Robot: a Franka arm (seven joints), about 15 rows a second.
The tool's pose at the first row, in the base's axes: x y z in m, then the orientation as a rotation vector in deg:
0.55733 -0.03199 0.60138 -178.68 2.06 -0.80
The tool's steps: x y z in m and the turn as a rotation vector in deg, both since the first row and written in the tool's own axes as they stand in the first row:
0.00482 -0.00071 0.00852 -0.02 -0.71 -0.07
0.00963 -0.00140 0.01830 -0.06 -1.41 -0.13
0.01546 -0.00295 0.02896 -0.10 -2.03 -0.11
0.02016 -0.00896 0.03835 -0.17 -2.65 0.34
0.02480 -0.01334 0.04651 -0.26 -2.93 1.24
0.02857 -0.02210 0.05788 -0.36 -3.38 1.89
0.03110 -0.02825 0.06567 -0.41 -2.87 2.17
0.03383 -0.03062 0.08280 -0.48 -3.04 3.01
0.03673 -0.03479 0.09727 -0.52 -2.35 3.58
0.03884 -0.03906 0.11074 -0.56 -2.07 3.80
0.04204 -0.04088 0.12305 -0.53 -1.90 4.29
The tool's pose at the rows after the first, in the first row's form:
0.56224 -0.03120 0.59292 -178.70 1.94 0.31
0.56716 -0.03040 0.58320 -178.72 1.83 1.40
0.57312 -0.02874 0.57263 -178.75 1.85 2.37
0.57804 -0.02263 0.56342 -178.78 2.55 3.34
0.58286 -0.01818 0.55540 -178.83 3.95 3.80
0.58693 -0.00925 0.54427 -178.88 4.96 4.52
0.58967 -0.00298 0.53665 -178.94 5.40 3.73
0.59262 -0.00029 0.51960 -178.96 6.72 4.01
0.59574 0.00414 0.50526 -178.98 7.62 2.94
0.59807 0.00866 0.49191 -179.02 7.97 2.51
0.60143 0.01069 0.47967 -178.96 8.74 2.25

